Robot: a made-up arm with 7 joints.
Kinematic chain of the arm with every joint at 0, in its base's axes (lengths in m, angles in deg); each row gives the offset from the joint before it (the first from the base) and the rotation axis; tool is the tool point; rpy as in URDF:
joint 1: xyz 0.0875 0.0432 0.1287 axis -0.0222 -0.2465 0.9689
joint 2: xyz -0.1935 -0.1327 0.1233 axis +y
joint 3: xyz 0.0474 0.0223 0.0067 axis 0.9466 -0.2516 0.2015
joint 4: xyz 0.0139 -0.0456 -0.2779 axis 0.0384 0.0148 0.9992
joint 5: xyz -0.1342 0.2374 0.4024 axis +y
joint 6: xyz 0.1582 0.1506 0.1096 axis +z
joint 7: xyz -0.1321 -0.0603 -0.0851 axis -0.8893 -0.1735 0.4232
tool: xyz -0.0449 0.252 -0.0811 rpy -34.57 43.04 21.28
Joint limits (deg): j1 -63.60..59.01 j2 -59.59..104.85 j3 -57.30..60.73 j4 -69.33..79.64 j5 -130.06..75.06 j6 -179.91..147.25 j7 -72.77..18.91
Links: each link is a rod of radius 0.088 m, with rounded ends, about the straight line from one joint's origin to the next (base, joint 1, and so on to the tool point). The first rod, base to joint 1, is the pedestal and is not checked.
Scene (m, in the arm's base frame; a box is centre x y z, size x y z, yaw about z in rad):
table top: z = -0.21
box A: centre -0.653 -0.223 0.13 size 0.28 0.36 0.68 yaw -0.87
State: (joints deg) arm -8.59 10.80 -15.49 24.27 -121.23 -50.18 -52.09
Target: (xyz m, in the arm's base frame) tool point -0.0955 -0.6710 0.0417
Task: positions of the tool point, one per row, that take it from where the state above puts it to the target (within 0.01 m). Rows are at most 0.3 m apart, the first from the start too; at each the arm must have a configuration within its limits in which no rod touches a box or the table.
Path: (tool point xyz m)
1: -0.5425 0.1439 0.6548
2: -0.5000 -0.1161 0.7069
3: -0.3605 -0.3357 0.7338
4: -0.1546 -0.4840 0.7347
5: -0.2203 -0.5739 0.6250
6: -0.2444 -0.6476 0.4852
7: -0.2268 -0.6929 0.3306
8: -0.1734 -0.7017 0.1776
9: -0.0955 -0.6710 0.0417

